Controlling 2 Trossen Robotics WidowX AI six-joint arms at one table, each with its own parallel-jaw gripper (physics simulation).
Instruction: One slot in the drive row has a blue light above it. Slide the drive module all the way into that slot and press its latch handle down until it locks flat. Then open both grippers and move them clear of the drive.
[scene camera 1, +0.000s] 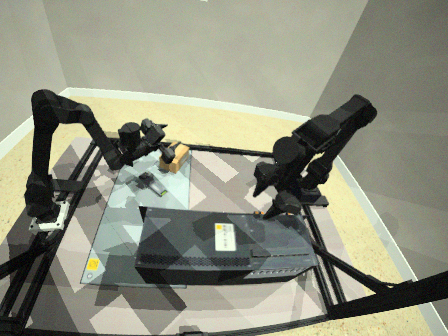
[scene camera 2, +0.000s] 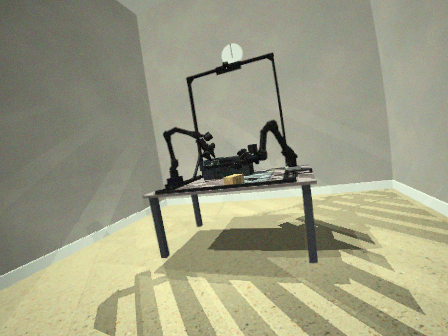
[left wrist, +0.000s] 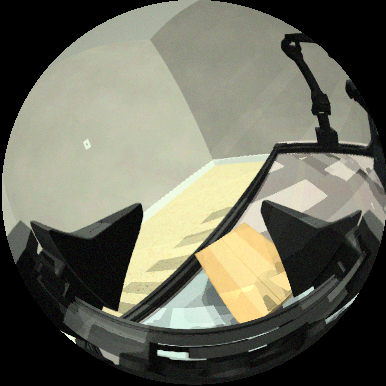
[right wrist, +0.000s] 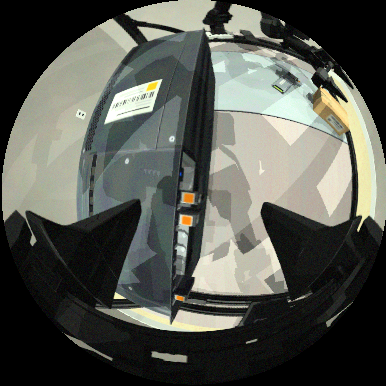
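Where they show: left gripper, fingertip midpoint: (scene camera 1: 173, 133) (scene camera 2: 231, 163) (left wrist: 203, 207); right gripper, fingertip midpoint: (scene camera 1: 258, 207) (scene camera 2: 213, 159) (right wrist: 203, 207); left arm's base at its link origin: (scene camera 1: 48, 214) (scene camera 2: 292, 166) (right wrist: 217, 32); right arm's base at its link origin: (scene camera 1: 308, 185) (scene camera 2: 174, 177) (left wrist: 325, 128).
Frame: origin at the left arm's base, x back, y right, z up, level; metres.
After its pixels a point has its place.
The drive module (scene camera 1: 159, 188) {y -0.093, x -0.368, z -0.027 m} (right wrist: 285, 83) {y -0.109, x -0.359, z -0.027 m}, a slim grey piece with a green end, lies on the pale blue mat (scene camera 1: 107, 240) {y 0.092, x -0.190, z -0.036 m} (right wrist: 240, 92) {y 0.039, x -0.399, z -0.037 m}. The dark drive chassis (scene camera 1: 185, 235) {y 0.182, x -0.423, z 0.137 m} (scene camera 2: 227, 171) {y 0.134, x -0.530, z 0.017 m} (right wrist: 192, 95) {y 0.134, x -0.534, z 0.129 m} shows its slot row edge-on in the right wrist view. A small blue light (right wrist: 180, 174) {y 0.151, x -0.610, z 0.134 m} shows there beside orange-marked latches (right wrist: 188, 198) {y 0.147, x -0.628, z 0.131 m}. My left gripper (scene camera 1: 170, 140) {y -0.261, x -0.437, z 0.107 m} (left wrist: 203, 207) {y -0.261, x -0.437, z 0.107 m} is open and empty, above and behind the module, near the cardboard box. My right gripper (scene camera 1: 260, 206) {y 0.136, x -0.635, z 0.139 m} (right wrist: 203, 207) {y 0.136, x -0.635, z 0.139 m} is open and empty above the slot-side edge of the chassis. The slot insides are hidden.
A cardboard box (scene camera 1: 175, 159) {y -0.197, x -0.439, z 0.023 m} (scene camera 2: 233, 179) {y -0.308, x -0.436, z 0.007 m} (left wrist: 245, 275) {y -0.241, x -0.429, z 0.023 m} (right wrist: 330, 112) {y -0.207, x -0.463, z 0.010 m} sits on the mat's back part, just behind the module. A dark frame rail (scene camera 1: 225, 149) {y -0.296, x -0.694, z -0.019 m} runs along the table's back edge. A yellow-and-white label (scene camera 1: 225, 237) {y 0.203, x -0.516, z 0.137 m} is on the chassis top.
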